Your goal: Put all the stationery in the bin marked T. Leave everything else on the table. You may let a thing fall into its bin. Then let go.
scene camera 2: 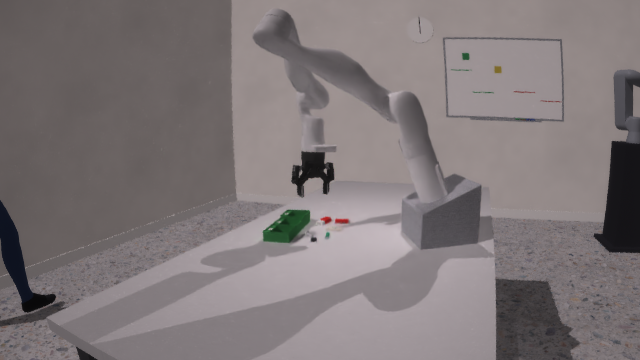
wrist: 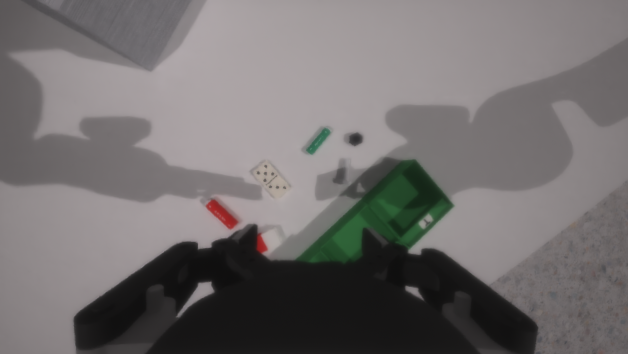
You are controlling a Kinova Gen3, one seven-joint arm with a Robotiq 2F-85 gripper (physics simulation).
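Frame: origin at the arm's base, x right, y ahead, z up, level; millimetres.
Where they show: gripper, between the fingertips: (scene camera 2: pixel 313 195) (wrist: pixel 310 237); arm's base, origin of its link: (scene camera 2: pixel 433 196).
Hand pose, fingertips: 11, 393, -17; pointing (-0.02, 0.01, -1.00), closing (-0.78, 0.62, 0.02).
Observation:
Things, the pixels of their top centre, and the offset from my fingertips, as dx, dy, dz. Level surfaces: height alone.
- green tray, centre of its top: (wrist: pixel 367 251) (scene camera 2: pixel 288 219) -32, +82, -77
- white label, centre of its top: (wrist: pixel 426 221) -119, +105, -88
- eraser, centre of its top: (wrist: pixel 256 246) (scene camera 2: pixel 323 219) +86, -2, -103
- red stick with a pale end, centre of its top: (wrist: pixel 218 214) (scene camera 2: pixel 342 219) +99, -67, -102
- domino, centre of its top: (wrist: pixel 271 180) (scene camera 2: pixel 334 227) +16, -63, -109
- small green cylinder, centre of its top: (wrist: pixel 319 139) (scene camera 2: pixel 327 234) -70, -68, -106
- black nut-like piece, centre of its top: (wrist: pixel 356 138) (scene camera 2: pixel 313 238) -113, -40, -108
- blurred grey piece, centre of its top: (wrist: pixel 346 171) -74, -11, -103
- table, height of its surface: dz -116
A green tray (scene camera 2: pixel 287 231) (wrist: pixel 357 213) is divided into bins. The bin at its right end in the wrist view bears a white label (wrist: pixel 426 221) that looks like T. Beside the tray lie a red-and-white block like an eraser (wrist: pixel 271 238) (scene camera 2: pixel 326 219), a red stick with a pale end (wrist: pixel 221 214) (scene camera 2: pixel 342 221), a domino (wrist: pixel 270 179) (scene camera 2: pixel 334 229), a small green cylinder (wrist: pixel 318 141) (scene camera 2: pixel 327 234), a black nut-like piece (wrist: pixel 355 139) (scene camera 2: pixel 313 239) and a blurred grey piece (wrist: pixel 341 174). My gripper (scene camera 2: pixel 313 193) (wrist: pixel 310 237) is open and empty, above the tray and block.
The grey robot base (scene camera 2: pixel 450 215) (wrist: pixel 145 35) stands on the table (scene camera 2: pixel 425 320). The arm's shadows fall across the table. A person's leg (scene camera 2: pixel 12 255) shows beyond the table at the left of the scene view.

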